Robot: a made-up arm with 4 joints.
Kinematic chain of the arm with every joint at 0, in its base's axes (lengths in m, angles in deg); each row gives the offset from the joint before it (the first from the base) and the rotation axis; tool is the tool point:
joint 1: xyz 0 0 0.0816 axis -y
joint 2: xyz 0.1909 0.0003 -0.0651 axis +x
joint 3: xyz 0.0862 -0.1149 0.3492 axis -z
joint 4: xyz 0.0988 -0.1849 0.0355 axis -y
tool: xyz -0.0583 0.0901 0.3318
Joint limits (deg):
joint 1: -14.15..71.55
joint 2: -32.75..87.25
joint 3: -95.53..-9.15
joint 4: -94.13..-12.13
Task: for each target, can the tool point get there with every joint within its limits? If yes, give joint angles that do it. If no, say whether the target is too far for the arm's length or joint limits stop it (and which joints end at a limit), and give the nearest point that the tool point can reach.
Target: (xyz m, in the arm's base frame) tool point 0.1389 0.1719 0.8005
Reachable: yes | joints 30.83 0.87 -69.68 -58.32
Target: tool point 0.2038 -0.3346 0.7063
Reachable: yes | joints 40.04 62.50 -61.98 -82.22
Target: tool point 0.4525 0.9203 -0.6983
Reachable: no: too far | nearest point 0.4188 0.4888 0.0985 | short by 0.907 m
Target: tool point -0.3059 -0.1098 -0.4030
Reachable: no: joint limits stop it (at a limit: joint 1, joint 2, joint 3, joint 4) | nearest point 0.3360 -0.7294 -0.2311 | short by 0.909 m
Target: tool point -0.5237 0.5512 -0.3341
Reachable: no: joint limits stop it (at a limit: joint 1, joint 3) | nearest point -0.1950 0.4894 0.4985 | short by 0.897 m
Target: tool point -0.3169 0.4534 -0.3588
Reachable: no: joint limits stop it (at a limit: joint 1, joint 2, joint 3, joint 4) | nearest point 0.3467 0.5013 0.1085 | short by 0.813 m
